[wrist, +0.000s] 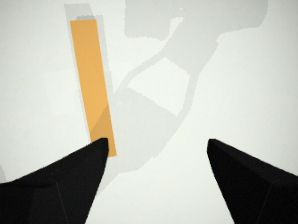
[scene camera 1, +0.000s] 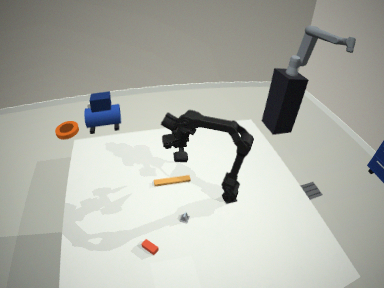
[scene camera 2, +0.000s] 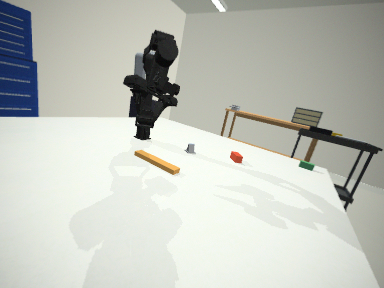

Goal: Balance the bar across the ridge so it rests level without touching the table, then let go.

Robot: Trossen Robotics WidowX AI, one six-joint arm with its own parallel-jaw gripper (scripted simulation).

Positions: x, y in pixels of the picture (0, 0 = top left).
Labels:
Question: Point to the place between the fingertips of the gripper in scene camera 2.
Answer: At 146, 118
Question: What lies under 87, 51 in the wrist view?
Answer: A bar.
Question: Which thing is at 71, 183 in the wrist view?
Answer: The gripper.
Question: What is the gripper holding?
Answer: Nothing.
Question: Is the gripper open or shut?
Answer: Open.

